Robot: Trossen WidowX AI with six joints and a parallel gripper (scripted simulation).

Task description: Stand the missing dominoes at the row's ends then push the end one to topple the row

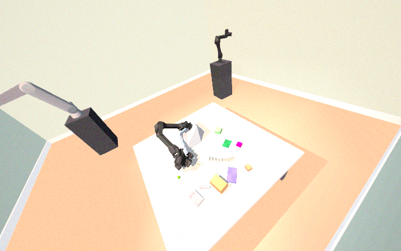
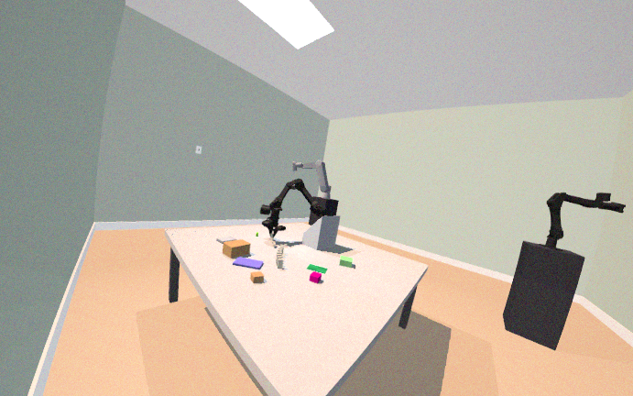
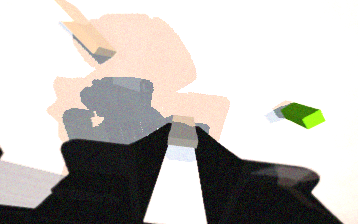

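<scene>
The tiny green cube lies 60 mm ahead of my gripper tip, 110 mm to the right of it and 10 mm below it. From my gripper tip the other things lie so: pale green block (190 mm behind, 520 mm to the left); then green tile (20 mm ahead, 480 mm to the left, 20 mm below); then purple slab (310 mm ahead, 290 mm to the left, 20 mm below).
</scene>
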